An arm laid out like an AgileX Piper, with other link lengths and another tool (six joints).
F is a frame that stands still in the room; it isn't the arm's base.
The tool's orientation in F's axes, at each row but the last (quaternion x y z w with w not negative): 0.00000, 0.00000, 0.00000, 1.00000; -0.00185, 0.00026, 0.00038, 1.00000; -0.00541, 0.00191, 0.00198, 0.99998; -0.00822, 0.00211, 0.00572, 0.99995; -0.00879, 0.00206, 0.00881, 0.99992; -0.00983, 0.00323, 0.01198, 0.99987; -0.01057, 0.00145, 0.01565, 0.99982; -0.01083, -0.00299, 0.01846, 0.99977; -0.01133, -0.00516, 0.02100, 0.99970; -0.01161, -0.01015, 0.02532, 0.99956
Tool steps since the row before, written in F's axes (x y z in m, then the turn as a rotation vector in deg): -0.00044, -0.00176, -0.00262, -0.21, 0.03, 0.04; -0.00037, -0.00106, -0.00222, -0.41, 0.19, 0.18; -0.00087, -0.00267, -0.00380, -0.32, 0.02, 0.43; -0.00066, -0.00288, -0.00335, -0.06, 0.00, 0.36; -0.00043, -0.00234, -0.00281, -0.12, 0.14, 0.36; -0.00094, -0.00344, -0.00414, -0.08, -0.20, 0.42; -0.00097, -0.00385, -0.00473, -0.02, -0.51, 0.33; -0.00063, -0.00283, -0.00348, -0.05, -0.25, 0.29; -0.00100, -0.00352, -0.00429, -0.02, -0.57, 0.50; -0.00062, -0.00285, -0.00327, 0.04, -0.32, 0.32
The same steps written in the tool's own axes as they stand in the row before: -0.00044, -0.00176, -0.00262, -0.21, 0.03, 0.04; -0.00037, -0.00105, -0.00222, -0.41, 0.19, 0.18; -0.00087, -0.00263, -0.00383, -0.32, 0.02, 0.43; -0.00068, -0.00282, -0.00340, -0.06, -0.01, 0.36; -0.00046, -0.00228, -0.00285, -0.12, 0.14, 0.36; -0.00099, -0.00333, -0.00421, -0.09, -0.21, 0.42; -0.00107, -0.00372, -0.00481, -0.04, -0.52, 0.32; -0.00075, -0.00273, -0.00354, -0.06, -0.25, 0.28; -0.00119, -0.00338, -0.00436, -0.04, -0.58, 0.49; -0.00083, -0.00274, -0.00332, 0.03, -0.33, 0.31
